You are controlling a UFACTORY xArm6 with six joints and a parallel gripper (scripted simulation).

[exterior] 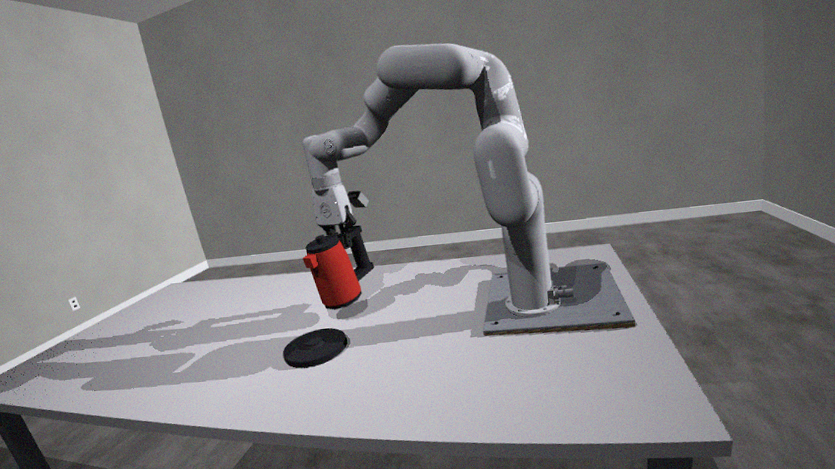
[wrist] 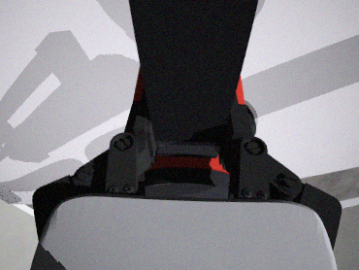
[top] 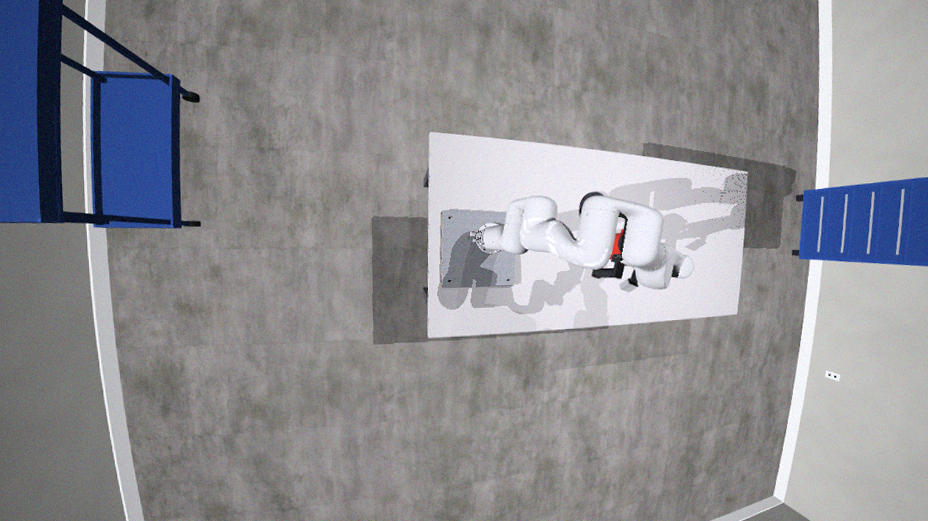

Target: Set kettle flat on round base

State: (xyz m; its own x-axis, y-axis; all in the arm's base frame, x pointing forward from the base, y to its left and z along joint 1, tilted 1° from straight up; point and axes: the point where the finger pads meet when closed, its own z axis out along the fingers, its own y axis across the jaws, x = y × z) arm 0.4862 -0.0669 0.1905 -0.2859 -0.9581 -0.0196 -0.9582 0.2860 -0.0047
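Right now my hand is 50 mm above the red kettle, 20 mm to the right of it and 10 mm short of it. Round my hand: black round base 230 mm to the left, 190 mm below, 10 mm ahead.
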